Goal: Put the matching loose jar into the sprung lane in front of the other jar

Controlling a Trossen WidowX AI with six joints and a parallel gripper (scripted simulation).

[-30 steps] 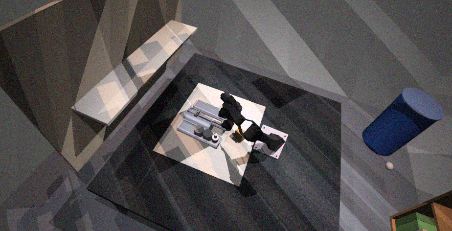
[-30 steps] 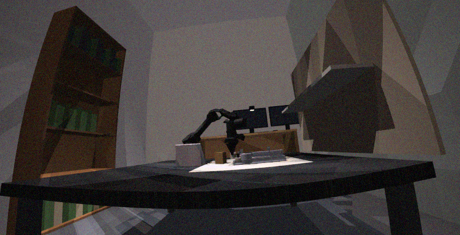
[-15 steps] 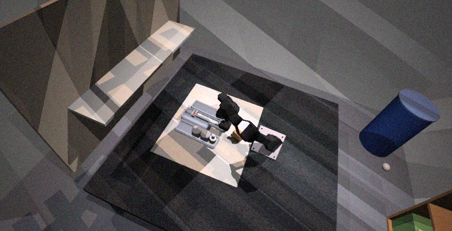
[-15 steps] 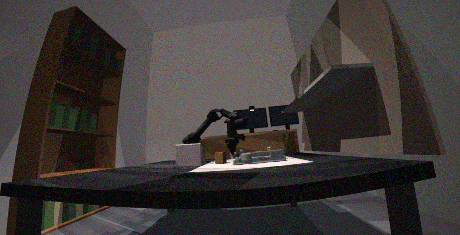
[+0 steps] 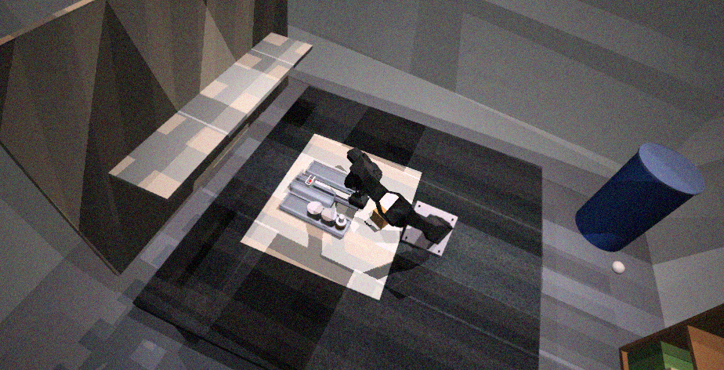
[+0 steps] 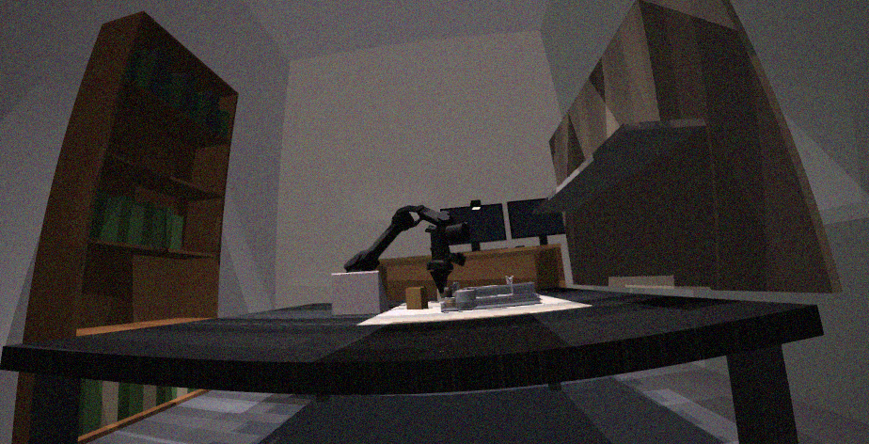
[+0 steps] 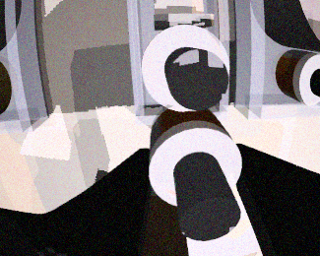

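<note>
My gripper tip is 9 cm past the brown box, 2 cm to the right of it and 1 cm above it. Round my gripper tip: long shelf 53 cm ahead, 32 cm above, 9 cm to the left; then grey lane rack 17 cm ahead, 4 cm to the left, 3 cm below.
</note>
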